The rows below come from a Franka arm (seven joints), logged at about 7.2 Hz.
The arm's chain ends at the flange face. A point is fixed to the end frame.
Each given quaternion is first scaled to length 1.
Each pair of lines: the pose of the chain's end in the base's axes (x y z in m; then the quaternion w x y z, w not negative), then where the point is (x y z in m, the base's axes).
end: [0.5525 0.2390 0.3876 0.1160 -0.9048 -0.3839 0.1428]
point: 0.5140 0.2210 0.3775
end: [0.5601 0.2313 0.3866 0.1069 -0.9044 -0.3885 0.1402]
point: 0.5219 0.2127 0.3762
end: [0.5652 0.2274 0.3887 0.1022 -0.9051 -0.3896 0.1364]
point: 0.5272 0.2087 0.3780
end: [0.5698 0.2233 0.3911 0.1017 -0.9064 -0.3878 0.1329]
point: 0.5318 0.2048 0.3801
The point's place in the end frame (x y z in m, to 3 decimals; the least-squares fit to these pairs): -0.037 -0.010 0.021
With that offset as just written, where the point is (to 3 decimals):
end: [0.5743 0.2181 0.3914 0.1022 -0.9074 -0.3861 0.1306]
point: 0.536 0.200 0.380
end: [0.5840 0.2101 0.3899 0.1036 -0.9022 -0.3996 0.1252]
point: 0.547 0.191 0.378
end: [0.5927 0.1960 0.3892 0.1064 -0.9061 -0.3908 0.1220]
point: 0.555 0.178 0.377
